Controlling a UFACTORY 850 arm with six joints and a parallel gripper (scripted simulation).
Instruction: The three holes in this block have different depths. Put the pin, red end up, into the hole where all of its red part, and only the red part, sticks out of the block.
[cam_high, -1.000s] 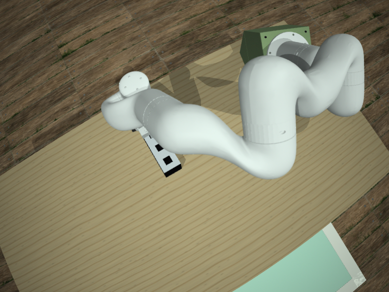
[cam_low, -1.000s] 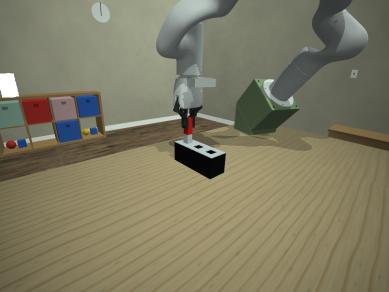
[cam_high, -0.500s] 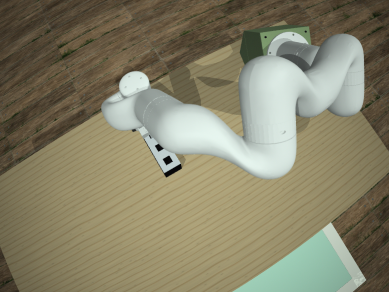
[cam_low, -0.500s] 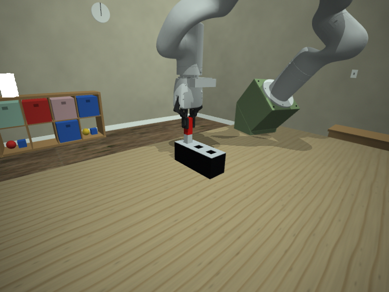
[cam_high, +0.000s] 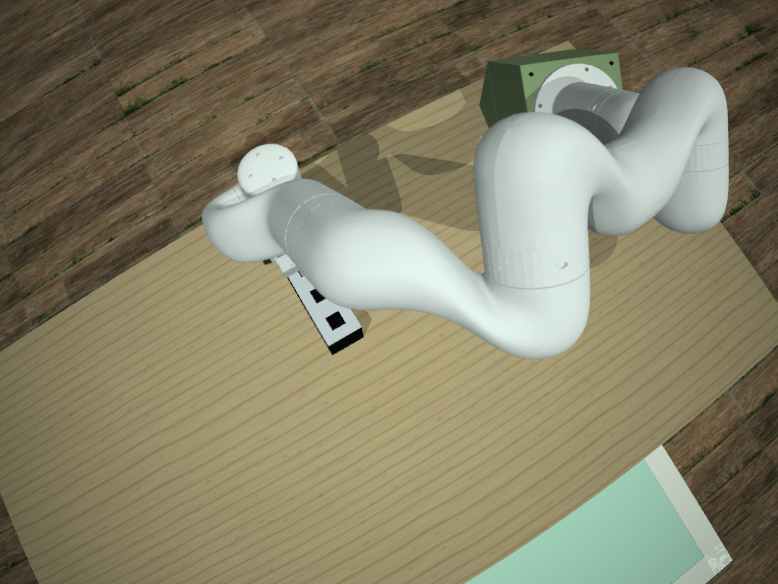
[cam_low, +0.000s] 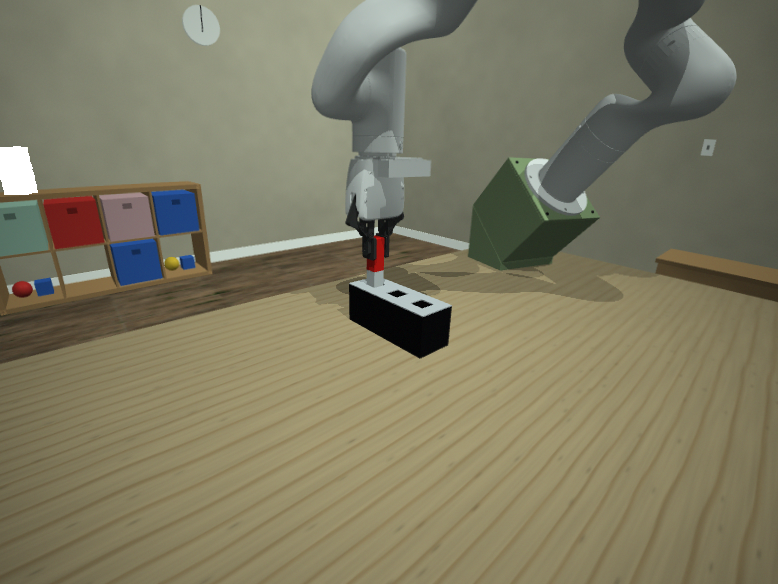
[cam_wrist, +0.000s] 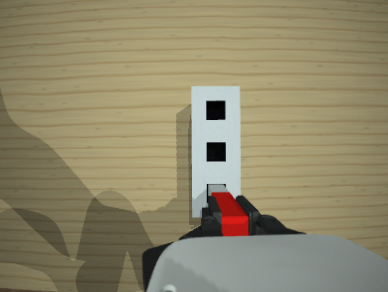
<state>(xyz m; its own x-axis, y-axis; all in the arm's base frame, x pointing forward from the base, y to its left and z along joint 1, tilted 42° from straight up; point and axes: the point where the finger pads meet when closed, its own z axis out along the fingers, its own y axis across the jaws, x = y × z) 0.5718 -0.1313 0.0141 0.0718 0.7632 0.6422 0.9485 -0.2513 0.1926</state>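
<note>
My hand is 10 mm above the pin. Also, from my hand: block 110 mm below, 60 mm to the left.
</note>
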